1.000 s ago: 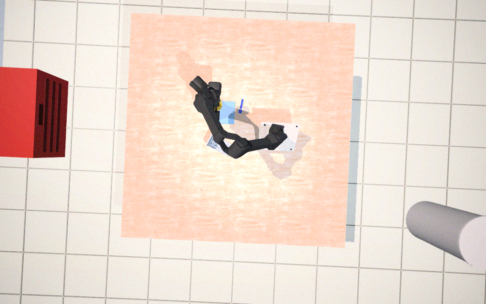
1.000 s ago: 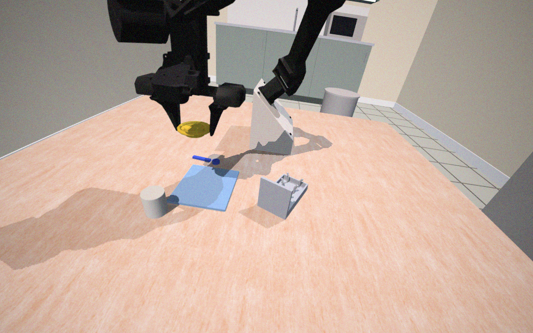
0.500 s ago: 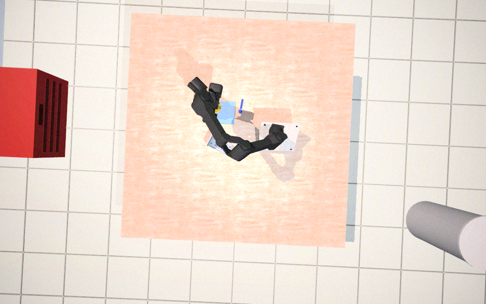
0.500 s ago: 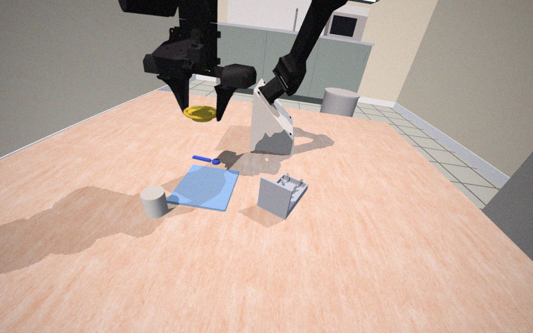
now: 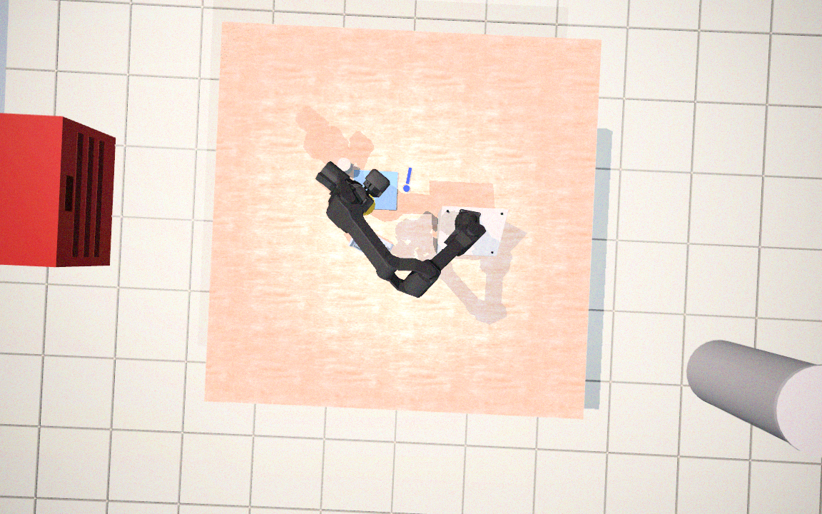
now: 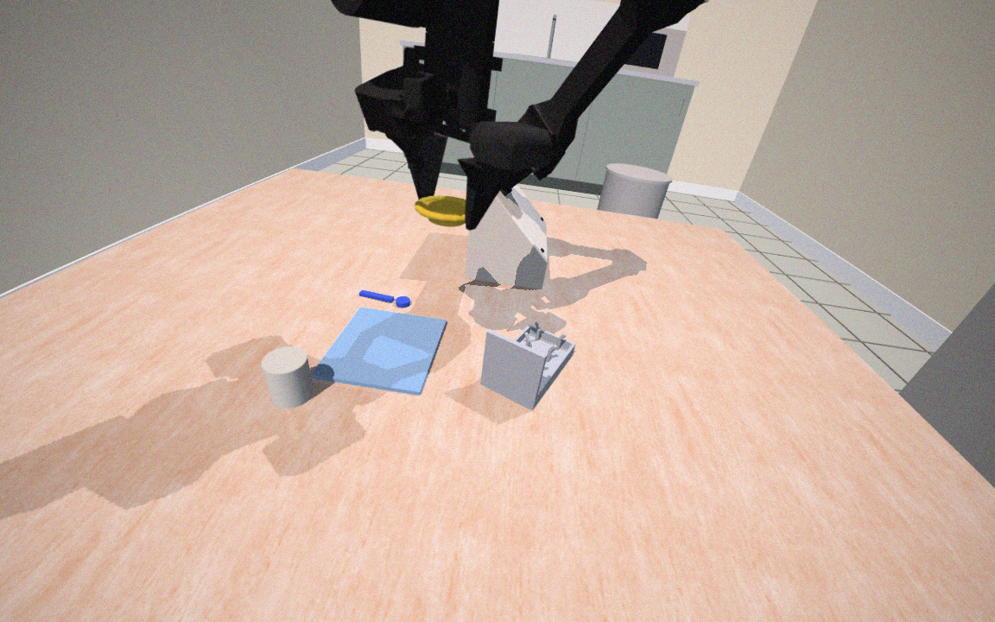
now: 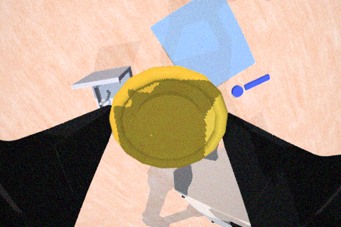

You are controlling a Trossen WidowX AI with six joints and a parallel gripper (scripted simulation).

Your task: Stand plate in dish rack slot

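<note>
My gripper tip is now 3 cm past the grey dish rack, 11 cm to the right of it and 17 cm above it. From my gripper tip the other things lie so: cup 11 cm ahead, 14 cm to the right, 17 cm below; then plate 1 cm above; then blue mat 8 cm to the right, 19 cm below.
</note>
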